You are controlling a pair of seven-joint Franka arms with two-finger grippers.
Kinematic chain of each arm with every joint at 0, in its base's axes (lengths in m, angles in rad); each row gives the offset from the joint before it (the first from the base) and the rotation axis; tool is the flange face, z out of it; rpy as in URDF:
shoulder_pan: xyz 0 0 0.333 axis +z
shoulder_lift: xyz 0 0 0 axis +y
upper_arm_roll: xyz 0 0 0.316 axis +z
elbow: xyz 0.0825 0 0 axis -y
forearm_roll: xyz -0.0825 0 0.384 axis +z
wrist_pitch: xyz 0 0 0 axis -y
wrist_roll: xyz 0.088 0 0 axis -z
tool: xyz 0 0 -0.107 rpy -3.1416 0 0
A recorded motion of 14 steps. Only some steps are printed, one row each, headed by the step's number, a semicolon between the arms.
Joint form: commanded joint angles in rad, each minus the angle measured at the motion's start. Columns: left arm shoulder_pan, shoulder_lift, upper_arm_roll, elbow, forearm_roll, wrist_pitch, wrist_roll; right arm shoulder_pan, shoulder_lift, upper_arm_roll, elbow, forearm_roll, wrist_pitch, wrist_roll.
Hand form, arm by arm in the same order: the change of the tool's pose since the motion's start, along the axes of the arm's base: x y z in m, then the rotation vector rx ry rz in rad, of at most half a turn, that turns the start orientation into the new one. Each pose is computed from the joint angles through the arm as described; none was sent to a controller.
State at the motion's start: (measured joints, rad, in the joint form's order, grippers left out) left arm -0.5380 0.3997 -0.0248 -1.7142 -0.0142 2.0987 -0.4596; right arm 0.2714 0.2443 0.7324 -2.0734 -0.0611 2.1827 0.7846
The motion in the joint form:
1: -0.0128 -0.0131 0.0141 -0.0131 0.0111 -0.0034 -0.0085; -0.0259 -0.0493 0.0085 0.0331 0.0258 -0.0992 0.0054
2: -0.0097 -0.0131 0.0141 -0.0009 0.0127 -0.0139 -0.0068; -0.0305 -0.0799 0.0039 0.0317 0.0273 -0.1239 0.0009
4: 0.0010 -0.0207 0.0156 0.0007 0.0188 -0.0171 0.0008; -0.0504 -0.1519 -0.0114 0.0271 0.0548 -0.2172 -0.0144
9: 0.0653 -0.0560 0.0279 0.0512 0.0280 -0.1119 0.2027; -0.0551 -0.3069 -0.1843 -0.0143 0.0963 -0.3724 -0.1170
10: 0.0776 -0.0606 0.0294 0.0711 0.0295 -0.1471 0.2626; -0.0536 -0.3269 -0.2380 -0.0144 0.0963 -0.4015 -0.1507
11: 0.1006 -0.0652 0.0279 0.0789 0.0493 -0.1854 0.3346; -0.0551 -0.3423 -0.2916 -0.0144 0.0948 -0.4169 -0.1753
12: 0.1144 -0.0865 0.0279 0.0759 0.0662 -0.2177 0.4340; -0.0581 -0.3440 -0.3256 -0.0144 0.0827 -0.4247 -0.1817
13: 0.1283 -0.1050 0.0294 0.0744 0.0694 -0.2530 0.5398; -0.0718 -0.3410 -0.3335 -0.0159 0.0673 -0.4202 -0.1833
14: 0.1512 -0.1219 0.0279 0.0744 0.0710 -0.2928 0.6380; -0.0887 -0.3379 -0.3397 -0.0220 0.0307 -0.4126 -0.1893
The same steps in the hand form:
1: -0.0029 0.0024 0.0022 0.0148 -0.0051 0.0028; 0.0067 -0.0078 0.0283 -0.0333 0.0052 -0.0325
2: -0.0004 0.0033 0.0069 0.0150 -0.0072 0.0034; 0.0078 -0.0135 0.0385 -0.0470 -0.0094 -0.0358
4: 0.0038 0.0104 0.0123 0.0168 -0.0154 0.0049; 0.0112 -0.0343 0.0591 -0.0987 -0.0041 -0.0633
9: 0.0267 0.0548 0.0507 0.0295 -0.0122 -0.1248; 0.0482 -0.1174 0.0954 -0.1773 0.0169 -0.1547
10: 0.0304 0.0631 0.0601 0.0342 -0.0024 -0.1713; 0.0615 -0.1398 0.1032 -0.1833 0.0265 -0.1733
11: 0.0342 0.0785 0.0636 0.0579 0.0173 -0.2288; 0.0762 -0.1631 0.1103 -0.1813 0.0304 -0.2036
12: 0.0329 0.0905 0.0734 0.0737 0.0290 -0.3194; 0.0870 -0.1795 0.1113 -0.1897 0.0318 -0.2294
13: 0.0313 0.1024 0.0817 0.0770 0.0500 -0.4096; 0.0946 -0.1893 0.1097 -0.1983 0.0252 -0.2438
14: 0.0307 0.1178 0.0894 0.0765 0.0767 -0.4851; 0.1029 -0.2017 0.1063 -0.2224 0.0073 -0.2474

